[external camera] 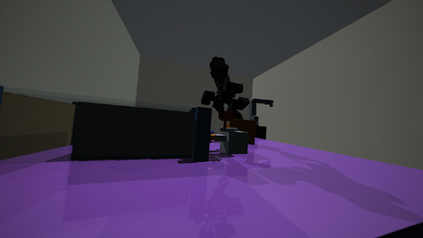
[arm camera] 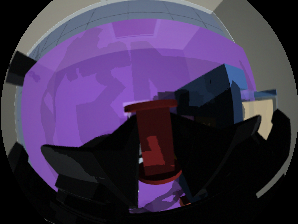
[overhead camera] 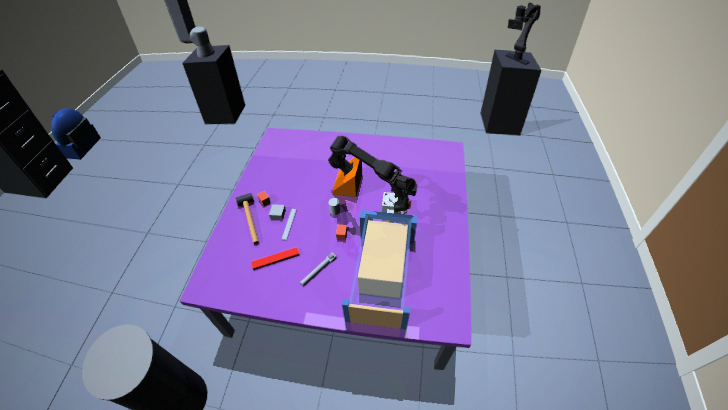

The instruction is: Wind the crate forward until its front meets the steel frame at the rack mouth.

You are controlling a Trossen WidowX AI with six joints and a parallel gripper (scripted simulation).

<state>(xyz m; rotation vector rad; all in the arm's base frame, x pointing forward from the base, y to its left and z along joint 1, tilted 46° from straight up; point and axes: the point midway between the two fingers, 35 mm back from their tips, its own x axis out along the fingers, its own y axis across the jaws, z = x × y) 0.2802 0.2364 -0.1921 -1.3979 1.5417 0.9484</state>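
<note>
Now: the red knob 20 mm to the right of my gripper tip. The rest, counted from my gripper tip: grey bar: 40 mm ahead, 600 mm to the right, 130 mm below; then grey winch: 100 mm behind, 90 mm to the right, 100 mm below; then winch handle: 30 mm behind, 40 mm to the right, 30 mm below.
</note>
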